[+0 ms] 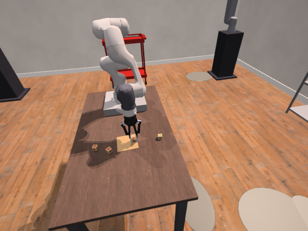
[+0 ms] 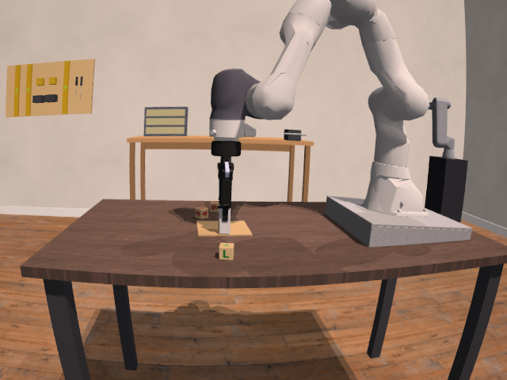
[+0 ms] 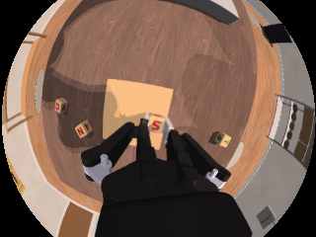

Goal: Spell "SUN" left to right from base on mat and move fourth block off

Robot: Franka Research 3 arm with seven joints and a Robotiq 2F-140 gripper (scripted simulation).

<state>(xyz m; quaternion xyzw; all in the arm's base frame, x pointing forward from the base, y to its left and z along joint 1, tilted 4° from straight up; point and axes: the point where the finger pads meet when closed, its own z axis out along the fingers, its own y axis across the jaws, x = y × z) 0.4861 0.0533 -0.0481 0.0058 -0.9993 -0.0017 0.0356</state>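
Right now the S block is 20 mm below my hand. From my hand the other things lie so: mat 50 mm to the right, 40 mm below; then N block 60 mm ahead, 170 mm to the right, 20 mm below; then green L block 10 mm ahead, 180 mm to the left, 20 mm below.
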